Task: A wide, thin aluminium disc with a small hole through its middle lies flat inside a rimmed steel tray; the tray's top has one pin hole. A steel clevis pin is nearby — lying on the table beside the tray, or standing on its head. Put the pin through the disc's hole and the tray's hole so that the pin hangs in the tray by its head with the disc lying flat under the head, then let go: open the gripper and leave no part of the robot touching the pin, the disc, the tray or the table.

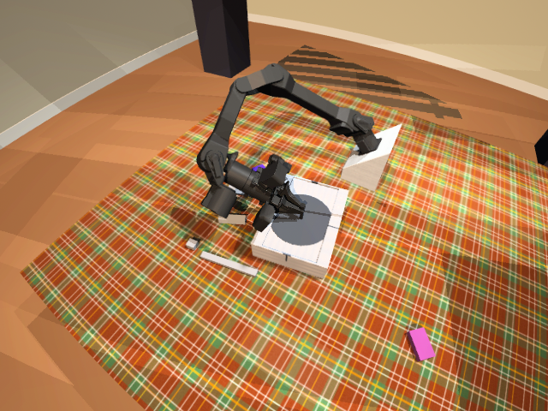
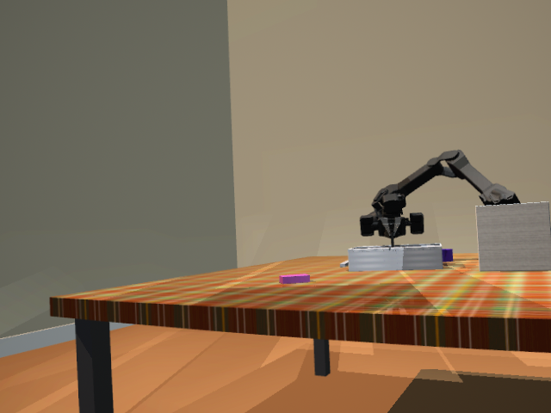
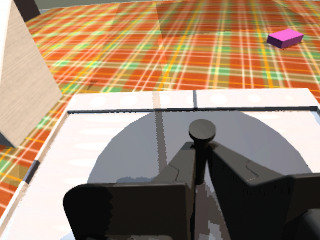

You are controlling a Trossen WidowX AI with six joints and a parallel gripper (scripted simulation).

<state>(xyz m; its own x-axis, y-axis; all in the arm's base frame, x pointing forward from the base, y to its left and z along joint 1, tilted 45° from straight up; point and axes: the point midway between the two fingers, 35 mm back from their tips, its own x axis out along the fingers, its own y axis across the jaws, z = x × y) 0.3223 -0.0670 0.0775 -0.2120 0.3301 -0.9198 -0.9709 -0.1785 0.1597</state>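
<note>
Right now my gripper tip is 30 mm above the grey aluminium disc. From my gripper tip the other things lie so: dark clevis pin (10 mm below); then purple cube (200 mm to the right, 110 mm behind, 70 mm below); then steel tray (40 mm below, 10 mm behind).
</note>
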